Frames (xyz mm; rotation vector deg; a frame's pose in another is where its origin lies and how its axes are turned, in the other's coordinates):
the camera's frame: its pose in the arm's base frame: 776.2 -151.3 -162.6 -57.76 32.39 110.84
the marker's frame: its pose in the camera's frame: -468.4 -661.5 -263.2 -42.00 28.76 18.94
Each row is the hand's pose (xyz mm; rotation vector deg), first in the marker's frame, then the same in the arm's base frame.
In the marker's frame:
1: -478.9 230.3 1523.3 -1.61 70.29 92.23
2: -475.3 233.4 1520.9 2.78 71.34 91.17
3: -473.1 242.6 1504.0 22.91 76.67 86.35
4: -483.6 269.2 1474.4 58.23 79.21 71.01
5: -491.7 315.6 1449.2 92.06 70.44 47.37
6: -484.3 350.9 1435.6 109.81 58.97 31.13
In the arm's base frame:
1: 122.7 -78.0 716.9 91.55 -71.38 -12.99
2: 123.9 -81.7 713.2 93.35 -74.89 -12.05
3: 138.1 -94.5 709.9 100.35 -91.33 -5.32
4: 162.1 -126.7 718.8 112.09 -121.86 3.80
5: 177.4 -177.2 727.1 -98.34 127.52 -5.27
6: 182.0 -214.9 720.4 -78.57 116.84 -1.87

